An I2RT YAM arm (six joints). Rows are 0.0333 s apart.
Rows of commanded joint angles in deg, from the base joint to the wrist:
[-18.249 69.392 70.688 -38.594 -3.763 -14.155]
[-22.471 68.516 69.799 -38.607 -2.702 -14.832]
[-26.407 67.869 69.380 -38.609 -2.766 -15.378]
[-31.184 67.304 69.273 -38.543 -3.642 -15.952]
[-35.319 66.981 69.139 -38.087 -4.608 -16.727]
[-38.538 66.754 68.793 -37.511 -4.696 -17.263]
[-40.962 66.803 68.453 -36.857 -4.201 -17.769]
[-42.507 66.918 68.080 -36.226 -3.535 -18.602]
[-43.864 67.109 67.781 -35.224 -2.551 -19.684]
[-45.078 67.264 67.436 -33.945 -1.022 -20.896]
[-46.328 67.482 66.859 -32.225 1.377 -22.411]
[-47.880 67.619 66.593 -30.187 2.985 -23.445]
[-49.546 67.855 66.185 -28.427 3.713 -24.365]
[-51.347 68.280 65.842 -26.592 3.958 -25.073]
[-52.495 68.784 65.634 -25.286 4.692 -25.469]
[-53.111 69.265 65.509 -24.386 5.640 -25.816]
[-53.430 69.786 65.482 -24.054 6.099 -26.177]
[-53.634 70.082 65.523 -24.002 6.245 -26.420]
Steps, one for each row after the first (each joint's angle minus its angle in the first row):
[-4.222 -0.876 -0.889 -0.013 1.061 -0.677]
[-8.158 -1.523 -1.308 -0.015 0.997 -1.223]
[-12.935 -2.088 -1.415 0.051 0.121 -1.797]
[-17.070 -2.411 -1.549 0.507 -0.845 -2.572]
[-20.289 -2.638 -1.895 1.083 -0.933 -3.108]
[-22.713 -2.589 -2.235 1.737 -0.438 -3.614]
[-24.258 -2.474 -2.608 2.368 0.228 -4.447]
[-25.615 -2.283 -2.907 3.370 1.212 -5.529]
[-26.829 -2.128 -3.252 4.649 2.741 -6.741]
[-28.079 -1.910 -3.829 6.369 5.140 -8.256]
[-29.631 -1.773 -4.095 8.407 6.748 -9.290]
[-31.297 -1.537 -4.503 10.167 7.476 -10.210]
[-33.098 -1.112 -4.846 12.002 7.721 -10.918]
[-34.246 -0.608 -5.054 13.308 8.455 -11.314]
[-34.862 -0.127 -5.179 14.208 9.403 -11.661]
[-35.181 0.394 -5.206 14.540 9.862 -12.022]
[-35.385 0.690 -5.165 14.592 10.008 -12.265]

